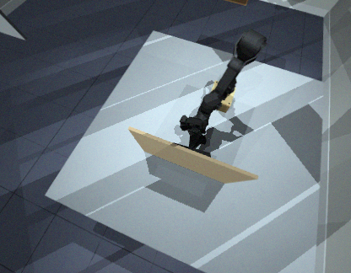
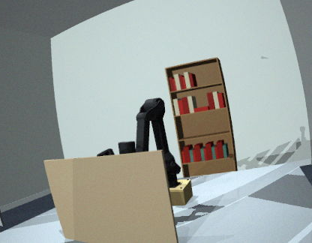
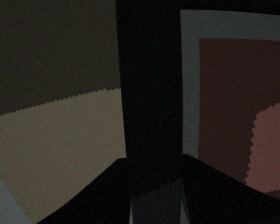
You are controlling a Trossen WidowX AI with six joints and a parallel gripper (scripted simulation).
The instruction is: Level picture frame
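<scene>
My gripper tip is now 1 cm short of the picture frame, 1 cm to the right of it and 5 cm above it. Round my gripper tip: tan wall panel: 2 cm ahead, 7 cm below.
</scene>
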